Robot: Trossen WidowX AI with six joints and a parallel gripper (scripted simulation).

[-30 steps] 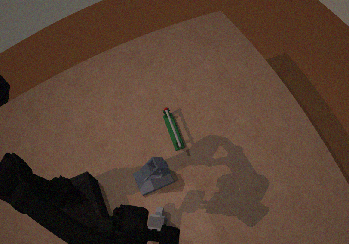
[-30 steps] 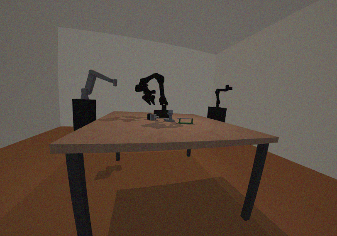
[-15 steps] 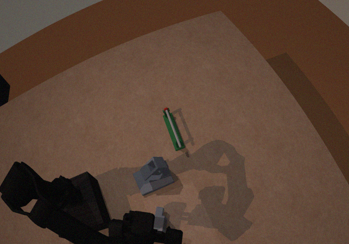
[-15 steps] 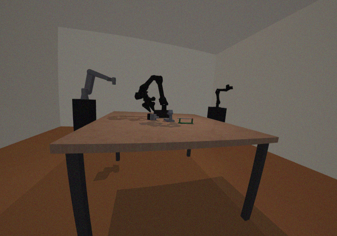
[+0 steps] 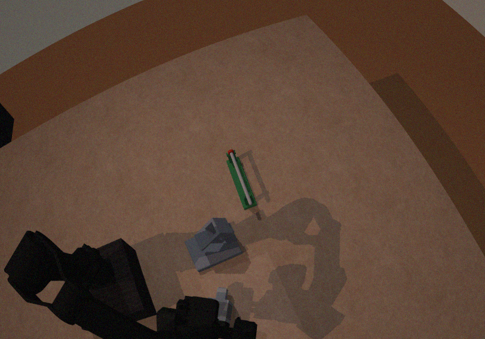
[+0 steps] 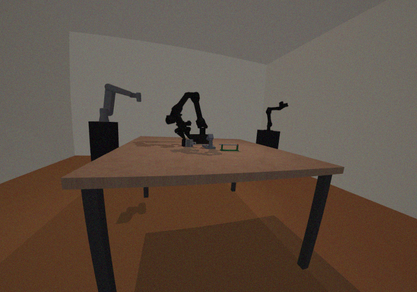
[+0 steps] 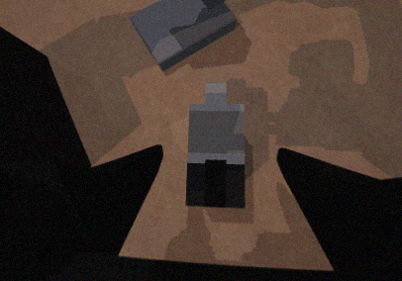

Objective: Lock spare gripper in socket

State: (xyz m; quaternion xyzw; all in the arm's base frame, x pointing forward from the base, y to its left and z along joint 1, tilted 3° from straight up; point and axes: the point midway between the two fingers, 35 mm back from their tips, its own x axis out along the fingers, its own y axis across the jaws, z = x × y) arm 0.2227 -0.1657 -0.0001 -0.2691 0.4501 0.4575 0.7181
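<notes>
Right now my gripper tip is 3 cm above the spare gripper and 1 cm to the right of it. The rest, counted from my gripper tip: green cradle: 31 cm to the left, 14 cm ahead, 3 cm below; then grey mount: 17 cm to the left, 5 cm ahead.
</notes>
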